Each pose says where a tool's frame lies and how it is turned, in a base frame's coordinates. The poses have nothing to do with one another.
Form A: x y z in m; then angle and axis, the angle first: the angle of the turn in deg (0 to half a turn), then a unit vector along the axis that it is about.
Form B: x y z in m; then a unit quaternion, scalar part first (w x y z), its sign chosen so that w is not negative. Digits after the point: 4 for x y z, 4 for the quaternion.
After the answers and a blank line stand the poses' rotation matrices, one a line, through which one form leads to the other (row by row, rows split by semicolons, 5 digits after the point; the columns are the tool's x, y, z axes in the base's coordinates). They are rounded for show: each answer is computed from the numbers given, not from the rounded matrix.
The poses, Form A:
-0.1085 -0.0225 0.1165 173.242 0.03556 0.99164 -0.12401
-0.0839 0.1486 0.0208 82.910 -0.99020 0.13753 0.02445
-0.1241 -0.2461 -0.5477 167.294 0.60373 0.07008 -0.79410
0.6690 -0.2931 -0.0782 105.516 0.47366 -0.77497 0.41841
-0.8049 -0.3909 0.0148 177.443 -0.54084 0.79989 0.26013
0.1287 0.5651 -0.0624 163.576 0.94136 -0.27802 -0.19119
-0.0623 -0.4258 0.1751 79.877 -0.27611 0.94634 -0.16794
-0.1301 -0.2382 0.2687 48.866 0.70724 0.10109 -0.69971
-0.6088 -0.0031 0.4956 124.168 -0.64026 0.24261 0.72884
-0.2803 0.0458 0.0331 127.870 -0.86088 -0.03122 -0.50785
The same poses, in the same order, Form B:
-0.1085 -0.0225 0.1165 0.0589 0.0355 0.9899 -0.1238
-0.0839 0.1486 0.0208 0.7495 -0.6555 0.0910 0.0162
-0.1241 -0.2461 -0.5477 0.1107 0.6000 0.0696 -0.7892
0.6690 -0.2931 -0.0782 0.6052 0.3771 -0.6169 0.3331
-0.8049 -0.3909 0.0148 0.0223 -0.5407 0.7997 0.2601
0.1287 0.5651 -0.0624 0.1428 0.9317 -0.2752 -0.1892
-0.0623 -0.4258 0.1751 0.7667 -0.1773 0.6075 -0.1078
-0.1301 -0.2382 0.2687 0.9104 0.2925 0.0418 -0.2894
-0.6088 -0.0031 0.4956 0.4682 -0.5658 0.2144 0.6440
-0.2803 0.0458 0.0331 0.4394 -0.7733 -0.0280 -0.4562

-0.99053 0.08487 0.10790; 0.05569 0.96683 -0.24928; -0.12548 -0.24091 -0.96240
0.98290 -0.14364 0.11526; -0.09511 0.14001 0.98557; -0.15770 -0.97968 0.12395
-0.25545 0.25824 -0.93169; -0.09108 -0.96581 -0.24273; -0.96252 0.02285 0.27024
0.01686 -0.86843 -0.49553; -0.06211 0.49373 -0.86739; 0.99793 0.04540 -0.04561
-0.41428 -0.87640 -0.24555; -0.85319 0.28001 0.44007; -0.31692 0.39182 -0.86374
0.77695 -0.45869 -0.43122; -0.56681 -0.80776 -0.16202; -0.27400 0.37030 -0.88758
0.23860 -0.05004 0.96983; -0.38069 0.91392 0.14082; -0.89339 -0.40281 0.19901
0.82898 0.55147 -0.09319; -0.50254 0.66132 -0.55688; -0.24547 0.50847 0.82535
0.07854 -0.84561 -0.52799; 0.36047 -0.46970 0.80588; -0.92946 -0.25362 0.26792
0.58219 0.44427 0.68094; -0.35752 -0.61230 0.70517; 0.73023 -0.65400 -0.19764

